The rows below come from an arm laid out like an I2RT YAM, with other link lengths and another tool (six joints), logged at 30 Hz.
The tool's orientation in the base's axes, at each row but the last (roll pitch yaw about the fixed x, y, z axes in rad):
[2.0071 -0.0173 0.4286]
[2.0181 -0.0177 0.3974]
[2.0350 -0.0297 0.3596]
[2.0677 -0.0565 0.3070]
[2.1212 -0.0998 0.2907]
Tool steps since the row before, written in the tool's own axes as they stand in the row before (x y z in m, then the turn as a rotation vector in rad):
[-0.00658 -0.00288 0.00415 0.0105 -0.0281 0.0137]
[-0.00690 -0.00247 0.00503 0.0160 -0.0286 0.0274]
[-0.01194 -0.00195 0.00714 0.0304 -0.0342 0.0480]
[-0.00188 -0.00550 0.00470 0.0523 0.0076 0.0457]
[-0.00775 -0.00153 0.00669 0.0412 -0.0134 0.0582]
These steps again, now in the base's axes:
[-0.00486 -0.00502 -0.00448 0.0103 0.0041 -0.0311]
[-0.00495 -0.00584 -0.00452 0.0201 -0.0049 -0.0373]
[-0.00909 -0.00931 -0.00529 0.0396 -0.0146 -0.0511]
[-0.00095 -0.00189 -0.00717 0.0638 -0.0257 -0.0121]
[-0.00552 -0.00677 -0.00555 0.0555 -0.0279 -0.0375]

